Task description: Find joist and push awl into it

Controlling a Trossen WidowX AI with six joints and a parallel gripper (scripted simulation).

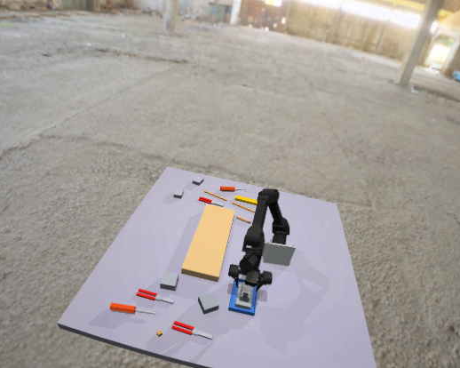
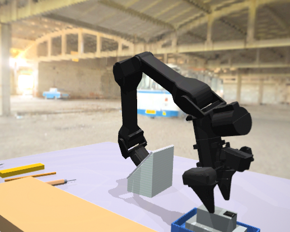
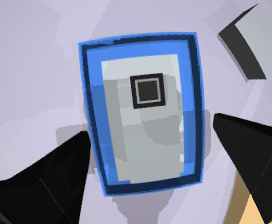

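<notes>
Right now the grey stud finder is 1 cm to the left of my gripper tip and 2 cm below it. From my gripper tip the other things lie so: wooden-handled awl: 1 cm behind, 54 cm to the right, 7 cm below; blue tray: 1 cm to the right, 6 cm below; tan cube: 33 cm ahead, 23 cm to the left, 7 cm below.
</notes>
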